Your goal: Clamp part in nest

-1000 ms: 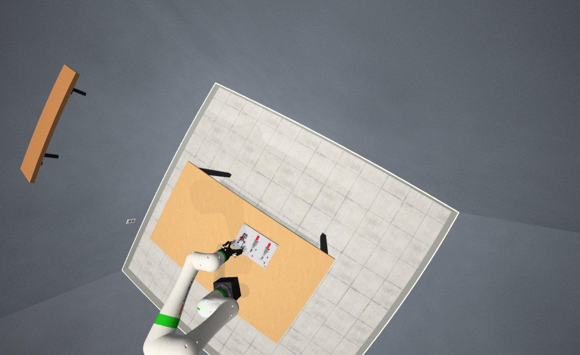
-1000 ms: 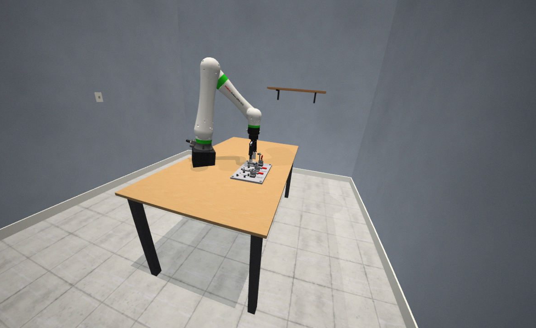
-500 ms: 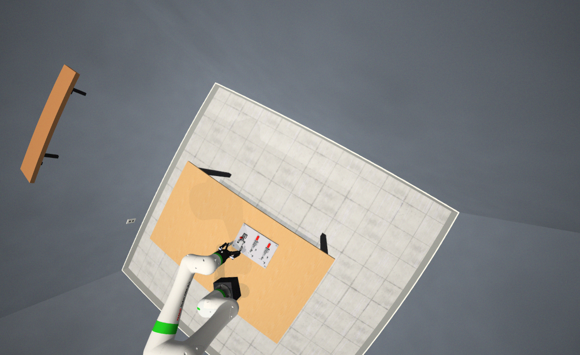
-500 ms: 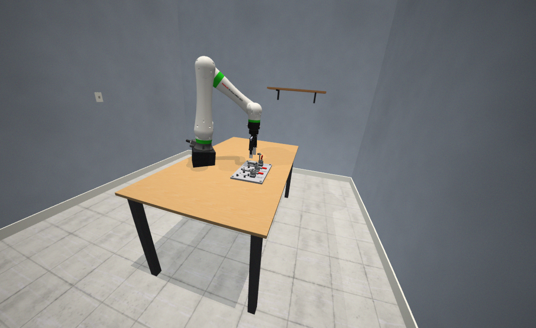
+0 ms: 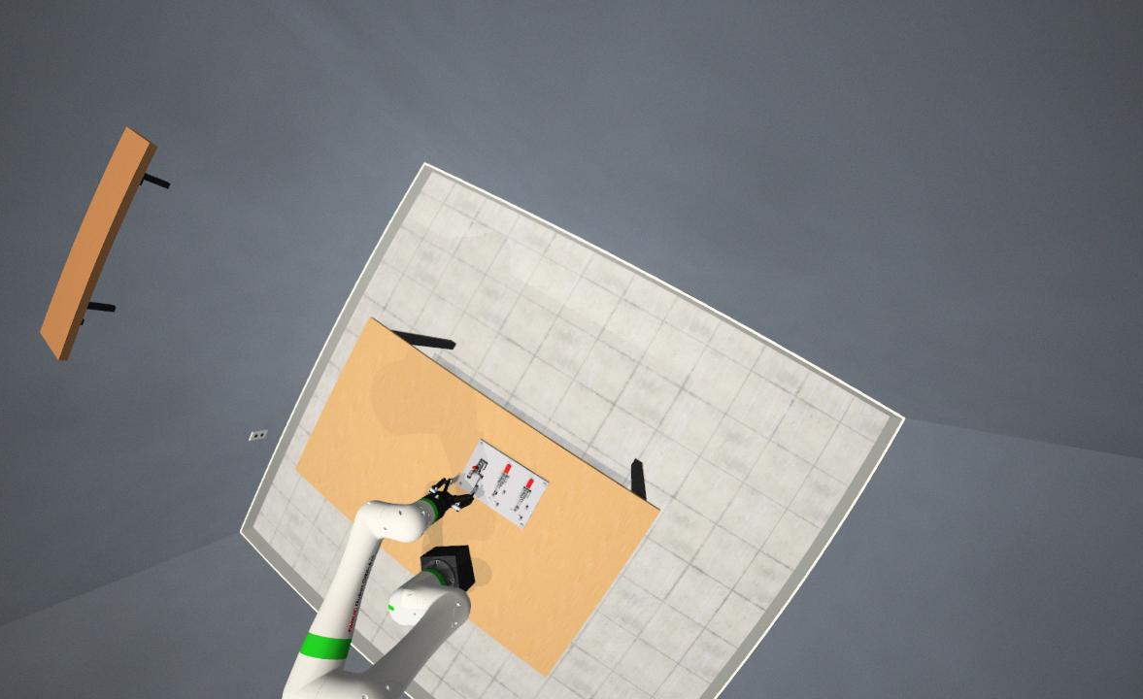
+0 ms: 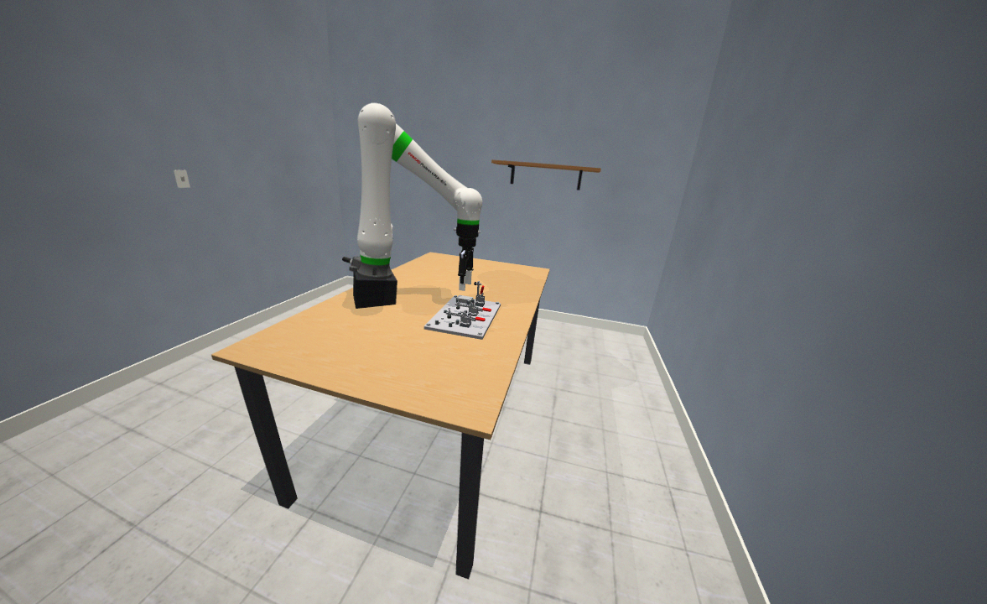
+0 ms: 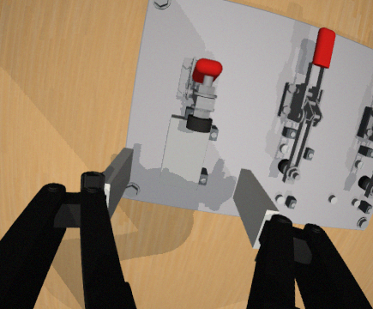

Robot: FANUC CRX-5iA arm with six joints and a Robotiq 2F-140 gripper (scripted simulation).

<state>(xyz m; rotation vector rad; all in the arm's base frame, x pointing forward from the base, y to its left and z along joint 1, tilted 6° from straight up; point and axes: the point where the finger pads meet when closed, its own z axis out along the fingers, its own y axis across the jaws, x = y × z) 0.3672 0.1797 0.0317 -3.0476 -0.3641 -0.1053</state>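
The grey rectangular part lies 90 mm below my hand. Round my hand: fixture plate (70 mm ahead, 100 mm to the right, 110 mm below).
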